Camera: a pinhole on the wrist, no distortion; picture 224 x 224 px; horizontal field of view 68.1 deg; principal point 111.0 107.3 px. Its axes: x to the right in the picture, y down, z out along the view. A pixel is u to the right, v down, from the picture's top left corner.
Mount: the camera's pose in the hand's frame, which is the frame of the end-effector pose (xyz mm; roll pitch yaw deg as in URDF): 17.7 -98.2 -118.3 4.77 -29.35 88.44
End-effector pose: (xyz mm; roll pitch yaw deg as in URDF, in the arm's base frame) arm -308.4 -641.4 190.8 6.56 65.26 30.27
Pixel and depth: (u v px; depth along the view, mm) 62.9 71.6 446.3
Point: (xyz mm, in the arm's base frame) 85.5 -930.9 124.3
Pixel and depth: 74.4 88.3 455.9
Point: 83.5 -912.7 174.5
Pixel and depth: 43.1 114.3 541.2
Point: 135.4 -1055.6 241.0
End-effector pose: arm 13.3 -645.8 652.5 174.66 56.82 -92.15
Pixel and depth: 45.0 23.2 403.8
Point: 432.4 -647.0 348.5
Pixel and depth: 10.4 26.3 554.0
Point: 653.6 -644.0 255.2
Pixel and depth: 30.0 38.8 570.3
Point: 609.9 -590.4 260.0
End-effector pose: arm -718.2 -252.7 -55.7 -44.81 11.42 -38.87
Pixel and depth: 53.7 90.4 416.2
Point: -703.0 -500.6 340.4
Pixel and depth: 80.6 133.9 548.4
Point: -723.9 -378.4 485.2
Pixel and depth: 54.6 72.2 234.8
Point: -727.1 -463.9 153.0
